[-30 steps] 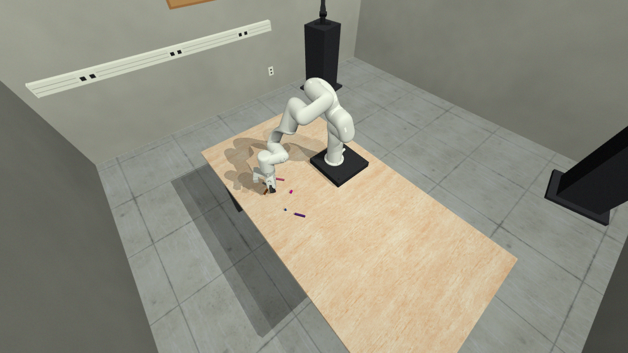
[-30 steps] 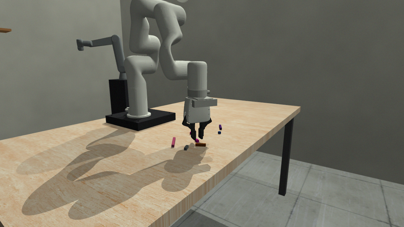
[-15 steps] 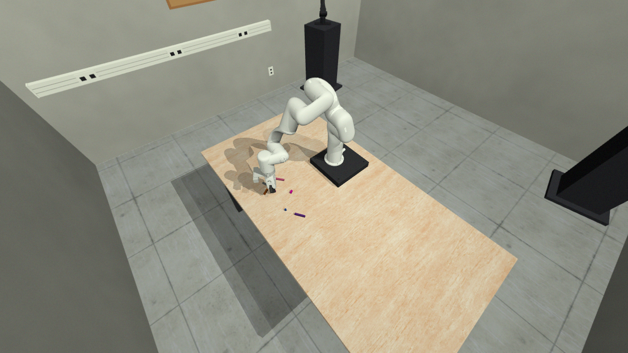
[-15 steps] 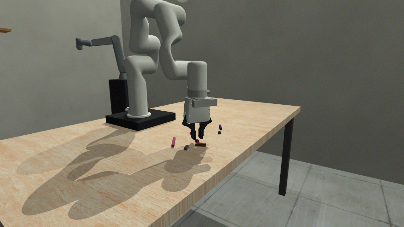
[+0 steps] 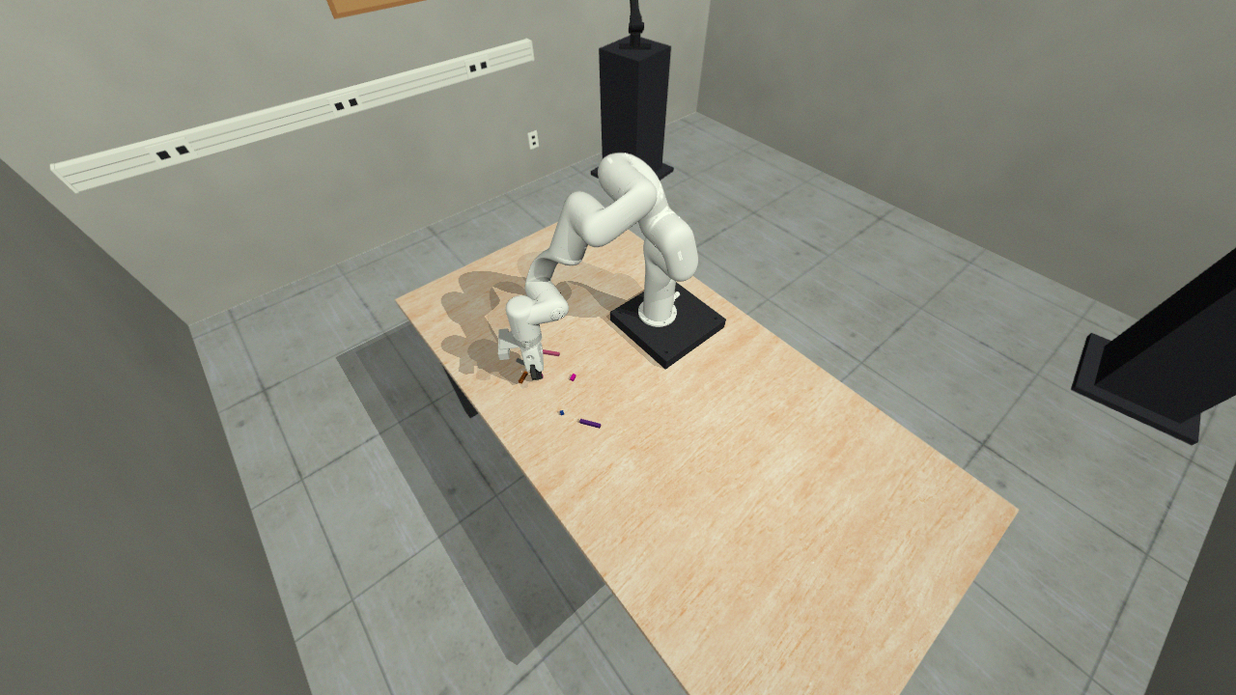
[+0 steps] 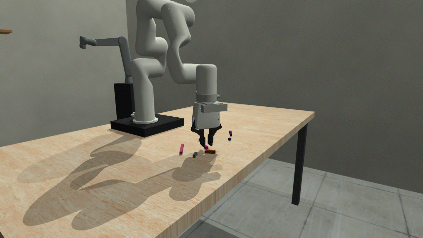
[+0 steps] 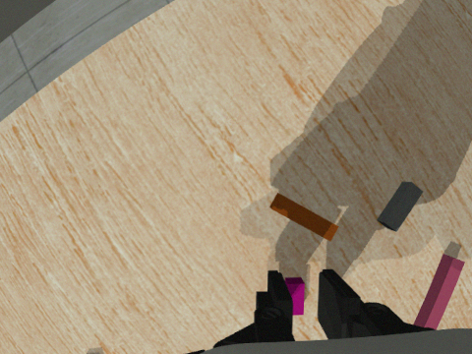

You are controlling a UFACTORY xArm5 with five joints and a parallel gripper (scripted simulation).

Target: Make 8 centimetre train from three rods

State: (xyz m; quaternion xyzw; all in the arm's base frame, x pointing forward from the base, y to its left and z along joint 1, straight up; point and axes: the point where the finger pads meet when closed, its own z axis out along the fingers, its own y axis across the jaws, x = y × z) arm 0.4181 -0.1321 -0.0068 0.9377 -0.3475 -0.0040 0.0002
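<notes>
My gripper is now 30 mm to the left of the orange rod, 30 mm short of it and 30 mm above it. Also, from my hand: grey rod 80 mm to the right, 30 mm below, 10 mm behind; then pink rod 80 mm behind, 50 mm to the right, 30 mm below; then blue rod 150 mm to the left, 40 mm ahead, 30 mm below.
</notes>
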